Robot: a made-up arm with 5 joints. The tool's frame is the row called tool.
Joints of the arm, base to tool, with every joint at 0 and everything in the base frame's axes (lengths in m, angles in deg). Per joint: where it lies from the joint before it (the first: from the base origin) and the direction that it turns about. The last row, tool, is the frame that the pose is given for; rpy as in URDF.
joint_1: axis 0 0 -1 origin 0.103 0 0.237
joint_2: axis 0 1 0 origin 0.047 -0.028 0.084
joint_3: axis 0 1 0 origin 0.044 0 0.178
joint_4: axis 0 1 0 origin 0.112 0 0.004
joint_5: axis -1 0 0 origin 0.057 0.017 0
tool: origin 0 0 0 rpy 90 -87.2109 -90
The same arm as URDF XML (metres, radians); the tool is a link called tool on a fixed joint. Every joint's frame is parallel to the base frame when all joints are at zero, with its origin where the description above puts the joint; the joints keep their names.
<robot name="arm">
  <joint name="joint_1" type="continuous">
    <parent link="base"/>
    <child link="link1"/>
    <origin xyz="0.1030 0.0000 0.2370" rpy="0.0000 0.0000 0.0000"/>
    <axis xyz="0 0 -1"/>
  </joint>
  <joint name="joint_2" type="continuous">
    <parent link="link1"/>
    <child link="link2"/>
    <origin xyz="0.0470 -0.0280 0.0840" rpy="0.0000 0.0000 0.0000"/>
    <axis xyz="0 1 0"/>
  </joint>
  <joint name="joint_3" type="continuous">
    <parent link="link2"/>
    <child link="link3"/>
    <origin xyz="0.0440 0.0000 0.1780" rpy="0.0000 0.0000 0.0000"/>
    <axis xyz="0 1 0"/>
  </joint>
  <joint name="joint_4" type="continuous">
    <parent link="link3"/>
    <child link="link4"/>
    <origin xyz="0.1120 0.0000 0.0040" rpy="0.0000 0.0000 0.0000"/>
    <axis xyz="0 1 0"/>
  </joint>
  <joint name="joint_5" type="continuous">
    <parent link="link4"/>
    <child link="link5"/>
    <origin xyz="0.0570 0.0170 0.0000" rpy="0.0000 0.0000 0.0000"/>
    <axis xyz="-1 0 0"/>
  </joint>
  <joint name="tool_joint" type="fixed">
    <parent link="link5"/>
    <child link="tool"/>
    <origin xyz="0.0000 0.0000 0.0000" rpy="1.5708 -1.5221 -1.5708"/>
  </joint>
  <link name="base"/>
  <link name="link1"/>
  <link name="link2"/>
  <link name="link3"/>
  <link name="link4"/>
  <link name="link5"/>
  <link name="tool"/>
</robot>

